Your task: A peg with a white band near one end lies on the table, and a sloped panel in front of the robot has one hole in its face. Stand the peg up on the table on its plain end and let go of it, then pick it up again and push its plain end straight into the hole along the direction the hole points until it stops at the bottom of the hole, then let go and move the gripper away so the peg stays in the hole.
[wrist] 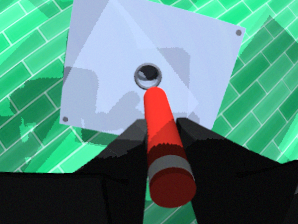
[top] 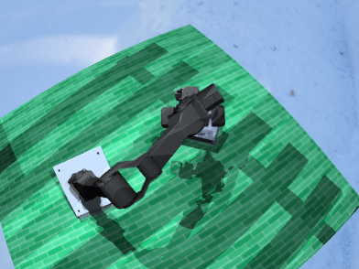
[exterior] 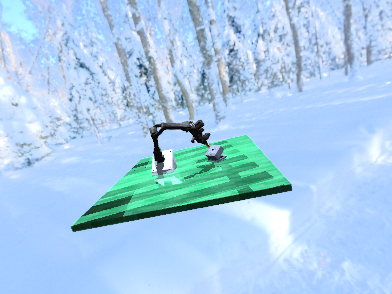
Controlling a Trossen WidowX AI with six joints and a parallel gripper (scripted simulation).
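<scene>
My gripper tip is now 5 cm short of the grey sloped panel, 4 cm to the right of it and 9 cm above it. Also, from my gripper tip: red peg: 1 cm behind, 1 cm to the right, 1 cm above.
</scene>
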